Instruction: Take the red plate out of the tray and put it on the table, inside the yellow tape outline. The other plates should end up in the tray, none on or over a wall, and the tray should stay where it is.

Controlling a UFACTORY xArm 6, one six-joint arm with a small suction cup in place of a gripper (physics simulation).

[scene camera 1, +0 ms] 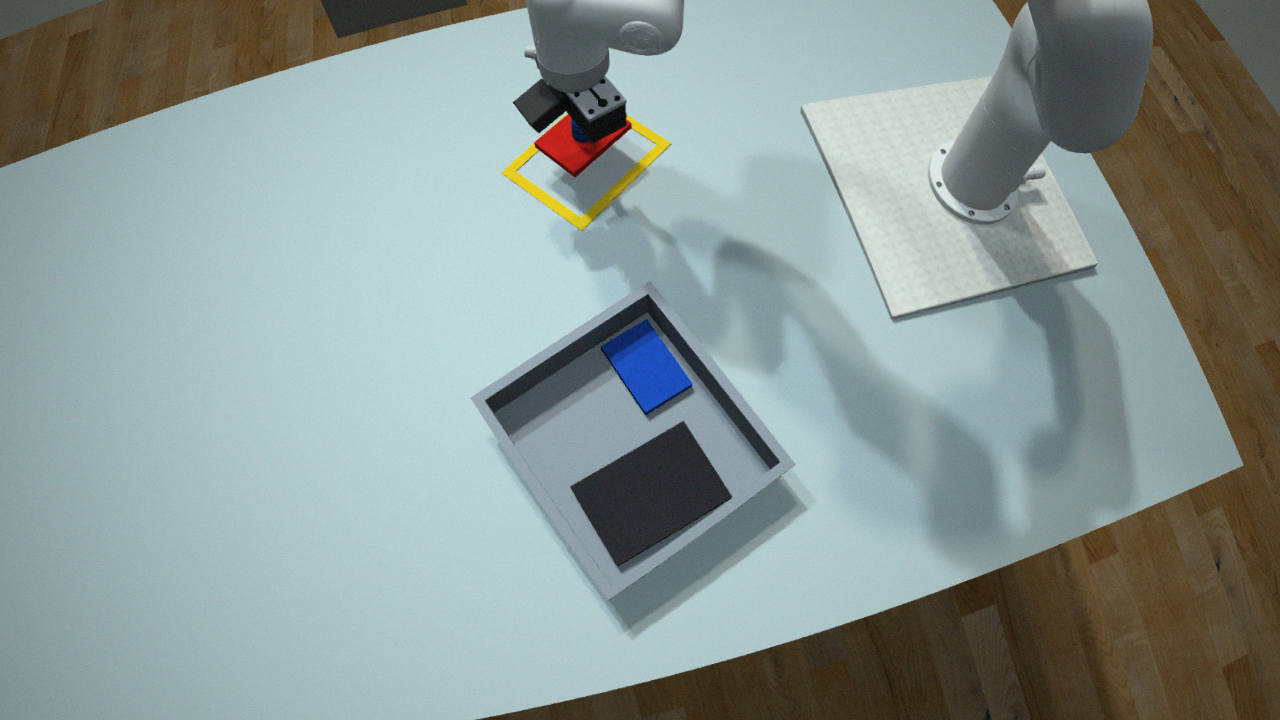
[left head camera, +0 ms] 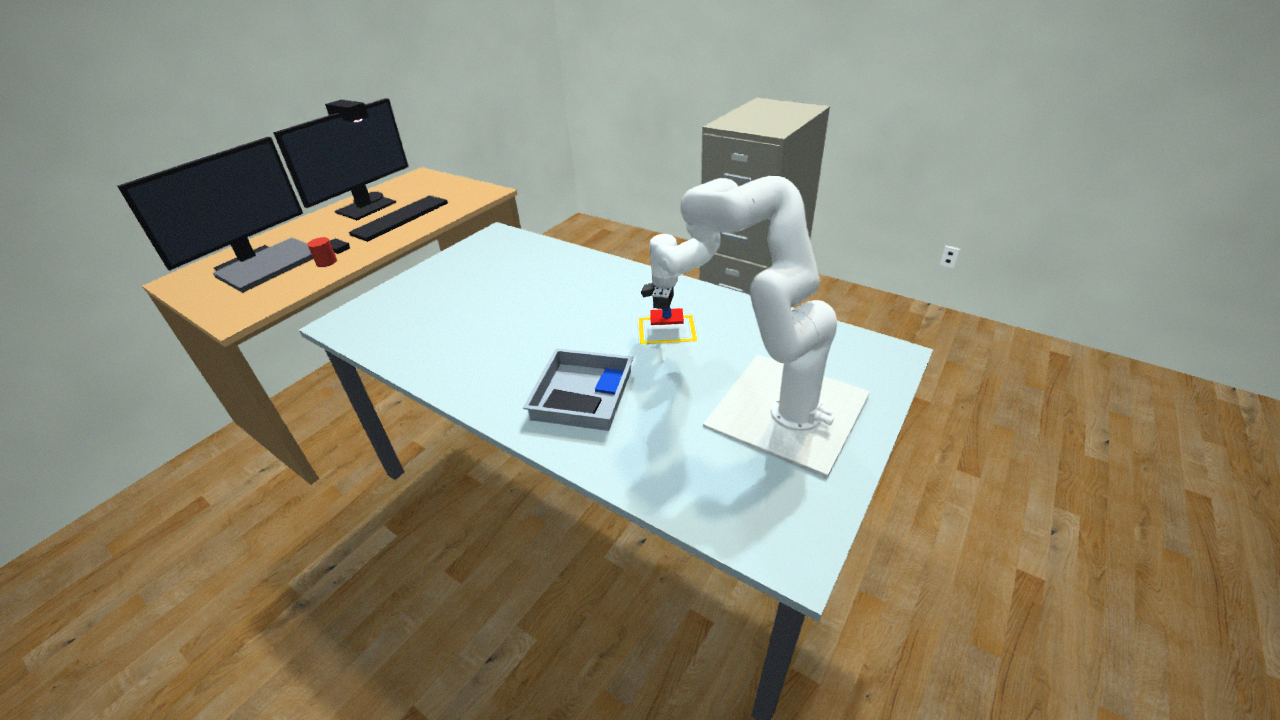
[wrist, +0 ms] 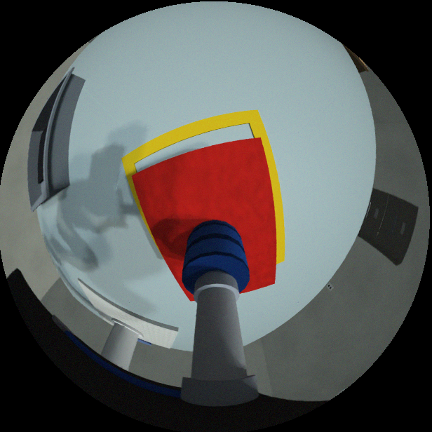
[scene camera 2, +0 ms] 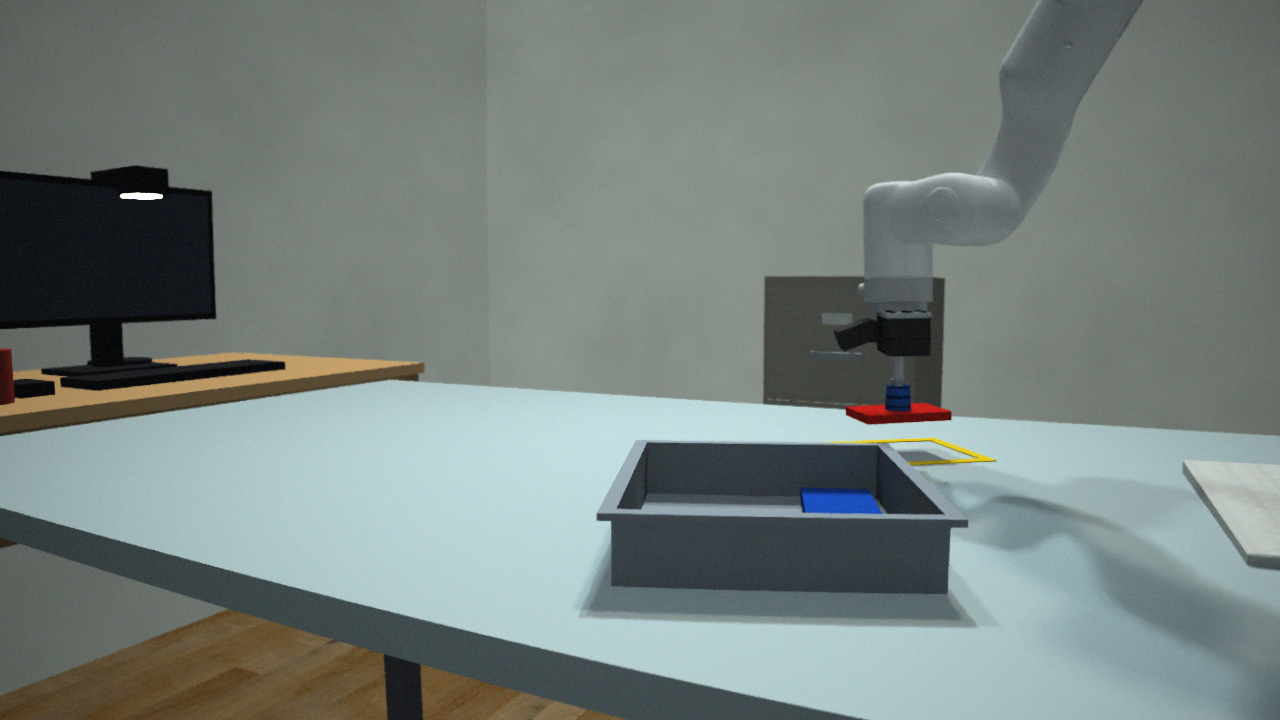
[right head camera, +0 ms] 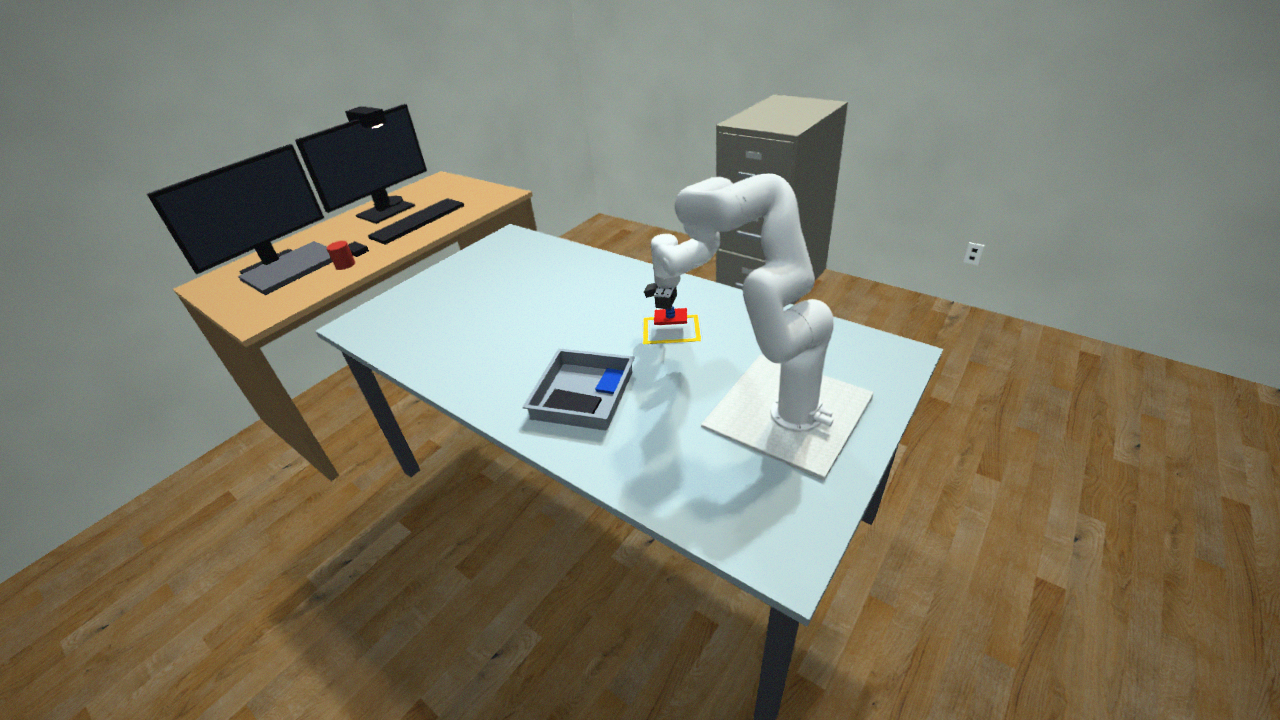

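Seen in the pictures: hand, its tool point: point(scene camera 1: 584, 138) point(left head camera: 667, 318) point(scene camera 2: 898, 418) point(right head camera: 670, 318); arm's base, origin of its link: point(scene camera 1: 972, 183) point(left head camera: 796, 412) point(right head camera: 797, 413).
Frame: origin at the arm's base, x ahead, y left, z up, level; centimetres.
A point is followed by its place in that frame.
My suction cup point(scene camera 2: 897, 399) point(wrist: 215, 257) point(scene camera 1: 581, 132) holds the red plate point(scene camera 2: 872, 413) {z 3.5, x 50.2, y -10.1 cm} point(wrist: 210, 180) point(scene camera 1: 563, 154) {z 3.5, x 51.1, y -11.4 cm} level, a little above the table, over the yellow tape outline point(scene camera 1: 541, 199) {z -1.3, x 54.7, y -8.8 cm} point(scene camera 2: 971, 454) {z -1.3, x 40.1, y -15.7 cm} point(wrist: 192, 131). The plate's sides run about parallel to the outline in the wrist view. The grey tray point(left head camera: 572, 417) {z 1.6, x 44.7, y 33.3 cm} point(right head camera: 572, 417) {z 1.6, x 44.3, y 33.1 cm} point(scene camera 1: 542, 501) {z 3.6, x 60.2, y 28.3 cm} point(scene camera 2: 778, 555) {z 0.9, x 45.9, y 33.8 cm} stands on the table. A blue plate point(left head camera: 608, 381) {z -0.1, x 47.0, y 16.2 cm} point(right head camera: 609, 381) {z -0.1, x 47.0, y 16.2 cm} point(scene camera 1: 648, 368) {z -0.1, x 46.9, y 15.8 cm} point(scene camera 2: 839, 501) {z -0.1, x 47.0, y 15.4 cm} and a larger black plate point(left head camera: 572, 401) {z -0.1, x 49.9, y 27.6 cm} point(right head camera: 572, 401) {z -0.1, x 49.9, y 27.7 cm} point(scene camera 1: 651, 492) {z -0.1, x 49.5, y 28.9 cm} lie flat inside it. The black plate is hidden behind the tray wall in scene camera 2.
The arm's base stands on a white board point(left head camera: 742, 402) {z -0.3, x 13.2, y 3.8 cm} point(scene camera 1: 877, 205) {z -0.3, x 14.5, y 1.0 cm} to the right of the tray and outline. A wooden desk point(left head camera: 223, 313) with monitors, keyboards and a red mug point(left head camera: 322, 252) stands to the left. A filing cabinet point(left head camera: 742, 147) stands behind the table.
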